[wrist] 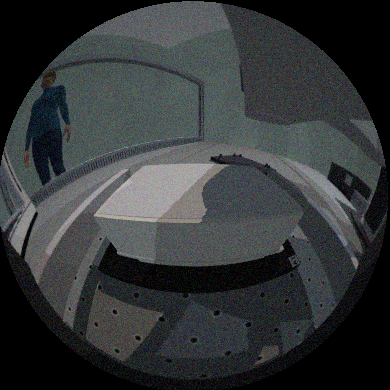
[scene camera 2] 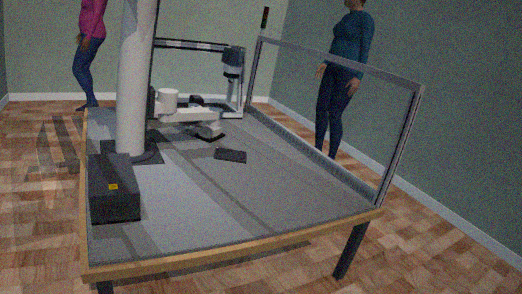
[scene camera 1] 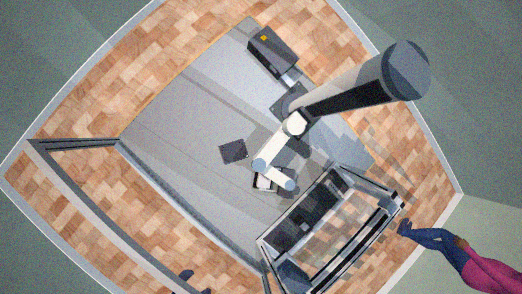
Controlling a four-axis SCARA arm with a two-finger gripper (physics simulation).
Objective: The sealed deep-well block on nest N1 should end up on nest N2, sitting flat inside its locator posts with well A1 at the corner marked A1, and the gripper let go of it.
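Places are measured from the arm's base along level axes (x left, y ahead, z down), in metres.
Where they show: gripper, between the fingertips: (wrist: 200,174) (scene camera 2: 213,130) (scene camera 1: 261,177); arm's base, origin of its link: (scene camera 2: 130,153).
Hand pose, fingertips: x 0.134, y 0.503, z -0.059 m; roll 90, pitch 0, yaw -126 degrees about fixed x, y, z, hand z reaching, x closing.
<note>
Each offset is from my fingertips to the top centre of the thing.
The sealed deep-well block @[dx +0.021, dy -0.015, dz -0.007 m] (scene camera 1: 263,181) (scene camera 2: 210,130) (wrist: 197,240) has a pale, partly shaded top and appears flat over a black base, nest N1 @[dx +0.021, dy -0.014, dz +0.029 m] (wrist: 195,276). Nest N2 @[dx -0.244, dy +0.006, dz +0.025 m] (scene camera 1: 233,151) (scene camera 2: 230,155) (wrist: 239,161) is a dark plate with small posts, on the table beyond the block in the wrist view. My gripper (wrist: 200,174) is down around the block, below the arm's outer end, with its finger bodies along the left and right sides. The block hides the finger pads, so contact is not visible. Well A1 and the corner mark cannot be made out.
A dark box (scene camera 1: 272,52) (scene camera 2: 114,190) with a yellow label stands near the column (scene camera 1: 345,87) (scene camera 2: 134,80). A framed unit (scene camera 1: 305,215) stands at the table's edge. A clear guard panel (scene camera 2: 340,115) lines one side. Two people stand outside the table.
</note>
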